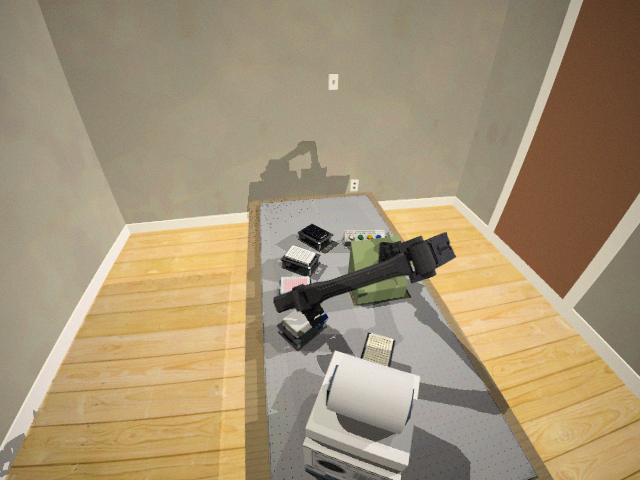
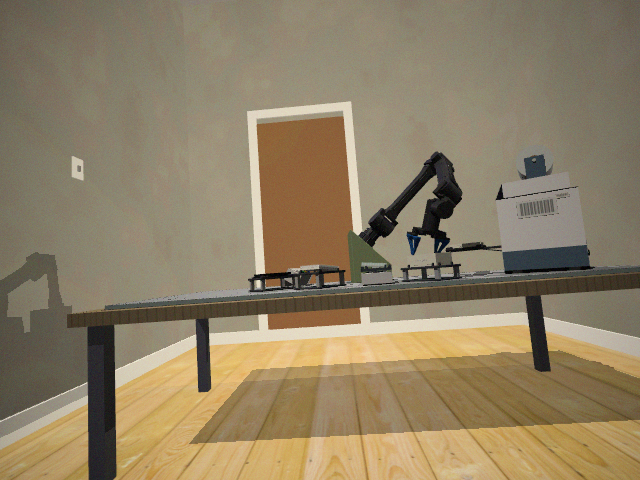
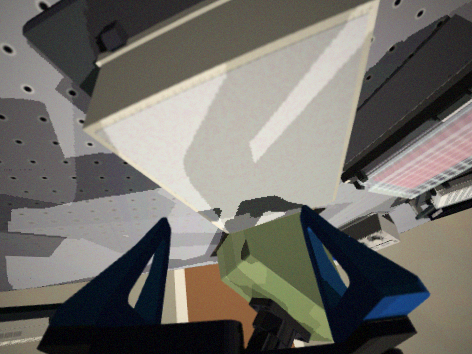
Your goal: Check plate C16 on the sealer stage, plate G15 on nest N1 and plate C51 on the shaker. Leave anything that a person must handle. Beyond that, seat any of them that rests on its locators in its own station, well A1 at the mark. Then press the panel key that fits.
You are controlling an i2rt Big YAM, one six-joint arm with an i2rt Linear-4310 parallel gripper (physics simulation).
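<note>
My gripper (image 1: 318, 320) (image 2: 425, 252) (image 3: 234, 217) is open and empty, its blue fingertips close above a pale, flat-topped, lidded-looking plate (image 1: 296, 324) (image 3: 280, 115). That plate lies on a black stand (image 1: 298, 343) (image 3: 60, 55); its fit is partly hidden. A pink-welled plate (image 1: 295, 283) (image 3: 425, 155) is beside it. A white plate (image 1: 301, 254) (image 3: 456, 194) sits on a black raised station. A cream plate (image 1: 378, 347) is on the stage of the white sealer (image 1: 361, 439) (image 2: 542, 222). The key panel (image 1: 364, 237) (image 2: 376, 277) (image 3: 372, 242) has coloured keys. Plate labels are not readable.
A black-topped station (image 1: 314, 234) stands beyond the white plate. The green arm mount (image 1: 376, 281) (image 2: 364, 260) (image 3: 280, 255) stands between the panel and the sealer. The sealer carries a large white roll (image 1: 371, 395) and is the tall obstacle at the near end.
</note>
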